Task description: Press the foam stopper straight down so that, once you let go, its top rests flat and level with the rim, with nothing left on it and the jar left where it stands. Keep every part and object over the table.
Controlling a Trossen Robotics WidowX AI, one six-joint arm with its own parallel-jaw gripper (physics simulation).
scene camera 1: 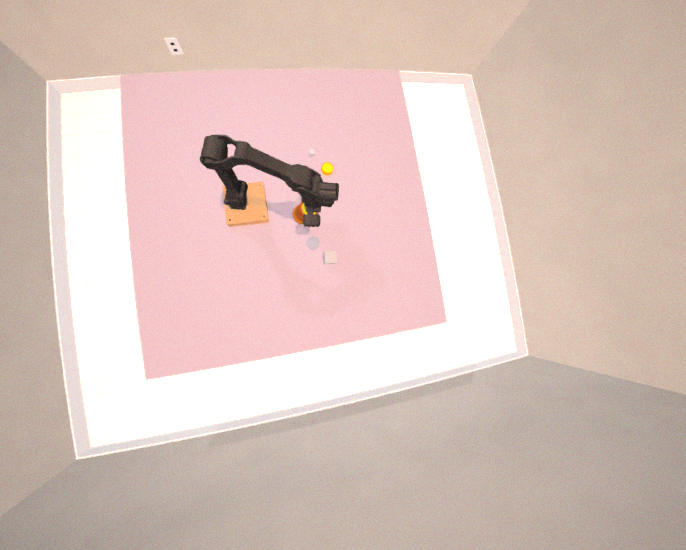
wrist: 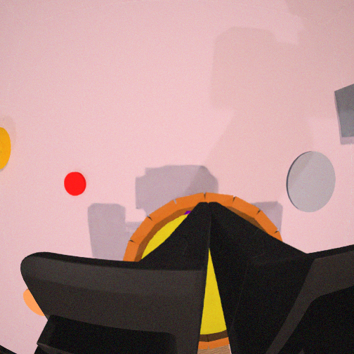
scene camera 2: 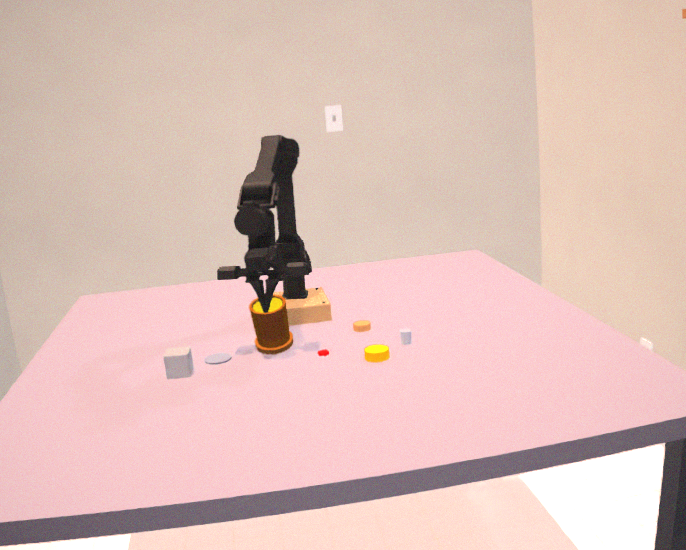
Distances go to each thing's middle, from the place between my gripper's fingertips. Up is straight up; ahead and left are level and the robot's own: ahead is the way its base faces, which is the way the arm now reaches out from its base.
Scene:
Right now the brown jar [scene camera 2: 272,332] is 40 mm below my hand and 40 mm behind it. The rest, counted from my hand: flat grey disc [wrist: 310,181] 120 mm to the right, 100 mm below; then grey cube [scene camera 2: 178,361] 180 mm to the right, 70 mm below, 70 mm ahead.

